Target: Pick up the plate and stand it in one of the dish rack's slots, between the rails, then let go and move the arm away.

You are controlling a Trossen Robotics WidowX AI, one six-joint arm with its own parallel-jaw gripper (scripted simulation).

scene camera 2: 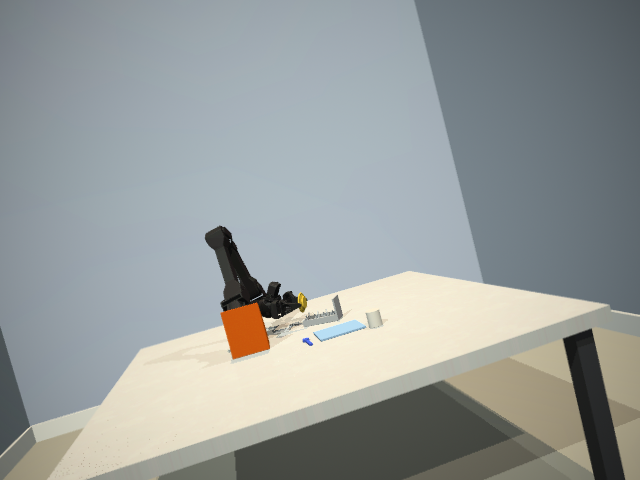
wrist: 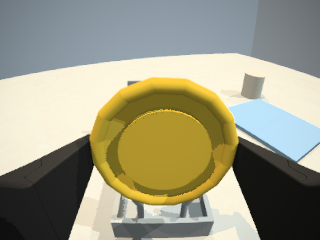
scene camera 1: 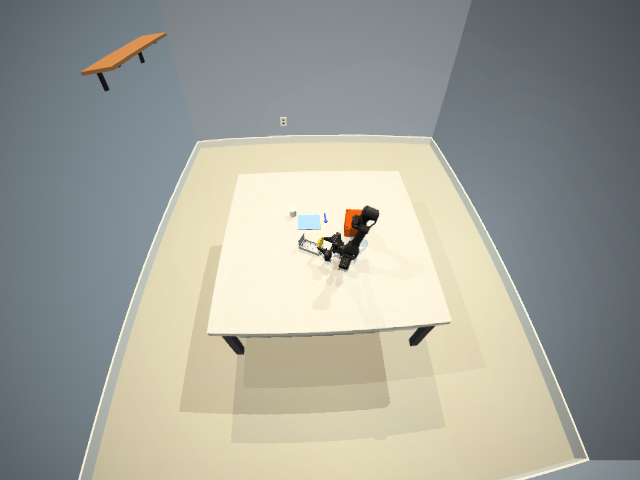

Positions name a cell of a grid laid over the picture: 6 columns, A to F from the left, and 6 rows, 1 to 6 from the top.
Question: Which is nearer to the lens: the yellow plate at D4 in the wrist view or the grey dish rack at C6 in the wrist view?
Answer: The yellow plate.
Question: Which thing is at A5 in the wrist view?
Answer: My gripper.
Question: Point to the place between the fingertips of my gripper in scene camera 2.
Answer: At C4
